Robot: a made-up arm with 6 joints. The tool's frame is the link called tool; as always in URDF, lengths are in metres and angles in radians.
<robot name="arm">
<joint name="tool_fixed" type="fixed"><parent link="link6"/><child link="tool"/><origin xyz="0.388 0.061 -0.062" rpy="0 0 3.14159"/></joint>
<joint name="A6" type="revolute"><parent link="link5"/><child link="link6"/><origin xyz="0.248 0.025 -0.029" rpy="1.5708 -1.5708 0"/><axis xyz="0 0 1"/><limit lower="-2.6" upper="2.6" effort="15" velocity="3"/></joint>
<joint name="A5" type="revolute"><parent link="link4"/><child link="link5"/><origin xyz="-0.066 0.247 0.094" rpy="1.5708 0 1.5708"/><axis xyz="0 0 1"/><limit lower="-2.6" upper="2.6" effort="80" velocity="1.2"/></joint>
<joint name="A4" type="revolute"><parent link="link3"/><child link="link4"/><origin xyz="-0.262 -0.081 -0.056" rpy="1.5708 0 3.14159"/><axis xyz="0 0 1"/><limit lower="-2.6" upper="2.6" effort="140" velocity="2.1"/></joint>
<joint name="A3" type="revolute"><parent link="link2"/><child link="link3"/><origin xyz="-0.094 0.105 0.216" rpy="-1.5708 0 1.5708"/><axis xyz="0 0 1"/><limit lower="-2.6" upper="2.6" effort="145" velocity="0.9"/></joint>
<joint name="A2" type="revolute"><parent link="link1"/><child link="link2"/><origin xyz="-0.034 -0.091 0.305" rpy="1.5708 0 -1.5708"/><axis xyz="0 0 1"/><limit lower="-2.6" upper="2.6" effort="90" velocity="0.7"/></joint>
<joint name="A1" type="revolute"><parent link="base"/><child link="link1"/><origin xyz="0 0 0.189" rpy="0 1.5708 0"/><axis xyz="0 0 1"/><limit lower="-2.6" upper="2.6" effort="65" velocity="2.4"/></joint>
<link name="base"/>
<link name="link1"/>
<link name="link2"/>
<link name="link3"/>
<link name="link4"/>
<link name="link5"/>
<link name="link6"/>
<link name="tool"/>
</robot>
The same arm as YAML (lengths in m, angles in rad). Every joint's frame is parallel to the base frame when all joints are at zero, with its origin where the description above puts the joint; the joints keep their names.
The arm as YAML. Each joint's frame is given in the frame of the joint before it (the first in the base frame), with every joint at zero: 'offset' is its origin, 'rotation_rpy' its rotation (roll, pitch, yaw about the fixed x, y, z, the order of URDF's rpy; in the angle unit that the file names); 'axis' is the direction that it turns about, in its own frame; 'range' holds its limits. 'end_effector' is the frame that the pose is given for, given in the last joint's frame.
length_unit: m
angle_unit: rad
chain:
  - id: A1
    offset: [0.0, 0.0, 0.189]
    rotation_rpy: [0.0, 0.0, 0.0]
    axis: "+x"
    range: [-2.6, 2.6]
  - id: A2
    offset: [0.305, -0.091, 0.034]
    rotation_rpy: [0.0, 0.0, 0.0]
    axis: "+z"
    range: [-2.6, 2.6]
  - id: A3
    offset: [0.105, 0.094, 0.216]
    rotation_rpy: [0.0, 0.0, 0.0]
    axis: "+y"
    range: [-2.6, 2.6]
  - id: A4
    offset: [-0.262, -0.056, 0.081]
    rotation_rpy: [0.0, 0.0, 0.0]
    axis: "-z"
    range: [-2.6, 2.6]
  - id: A5
    offset: [0.066, 0.247, -0.094]
    rotation_rpy: [0.0, 0.0, 0.0]
    axis: "-x"
    range: [-2.6, 2.6]
  - id: A6
    offset: [0.029, 0.248, -0.025]
    rotation_rpy: [0.0, 0.0, 0.0]
    axis: "+z"
    range: [-2.6, 2.6]
end_effector:
  offset: [-0.388, -0.061, -0.062]
  rotation_rpy: [0.0, 0.0, 0.0]

